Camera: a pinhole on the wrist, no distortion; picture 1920 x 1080 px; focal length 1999.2 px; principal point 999.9 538.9 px. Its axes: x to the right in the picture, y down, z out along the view. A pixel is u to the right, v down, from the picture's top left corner.
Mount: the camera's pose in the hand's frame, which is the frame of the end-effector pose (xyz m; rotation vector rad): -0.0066 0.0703 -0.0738 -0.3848 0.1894 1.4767
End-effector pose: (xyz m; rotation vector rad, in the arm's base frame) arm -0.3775 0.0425 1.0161 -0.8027 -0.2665 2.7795
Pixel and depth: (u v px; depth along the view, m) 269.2 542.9 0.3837
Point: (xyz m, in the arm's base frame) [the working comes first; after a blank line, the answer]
In the camera's frame: -0.1402 0.0008 0.3837

-0.5196 -0.0867 1.3038
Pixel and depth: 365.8 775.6 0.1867
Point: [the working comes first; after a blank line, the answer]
In the camera's frame: -0.0592 0.0221 0.1867

-0.4109 -0.0657 1.1206
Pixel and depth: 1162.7 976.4 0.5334
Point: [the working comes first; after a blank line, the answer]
In the camera's frame: 0.0434 0.1167 0.5334

-0.4974 -0.3448 1.3537
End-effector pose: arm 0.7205 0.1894 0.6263 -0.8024 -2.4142 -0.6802
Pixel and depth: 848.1 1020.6 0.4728
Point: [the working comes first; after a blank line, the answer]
In the camera's frame: -0.0359 0.1139 0.4728

0.8741 0.4841 0.3162
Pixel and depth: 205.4 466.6 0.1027
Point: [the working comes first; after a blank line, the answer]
In the camera's frame: -0.0408 -0.0037 0.1027

0.7674 0.2525 0.6091
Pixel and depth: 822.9 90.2 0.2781
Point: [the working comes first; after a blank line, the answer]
In the camera's frame: -0.0246 -0.0624 0.2781

0.7395 0.4193 0.5325
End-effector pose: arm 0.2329 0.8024 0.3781 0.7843 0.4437 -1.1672
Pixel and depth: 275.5 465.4 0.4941
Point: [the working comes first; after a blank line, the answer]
In the camera's frame: -0.1790 -0.0182 0.4941

0.2530 0.5208 0.7421
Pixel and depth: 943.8 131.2 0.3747
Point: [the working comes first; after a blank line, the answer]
In the camera's frame: -0.0105 -0.0764 0.3747

0.3996 0.6058 0.6104
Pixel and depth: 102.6 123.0 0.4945
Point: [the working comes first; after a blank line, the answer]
In the camera's frame: -0.2219 -0.1029 0.4945

0.2380 0.4415 0.6921
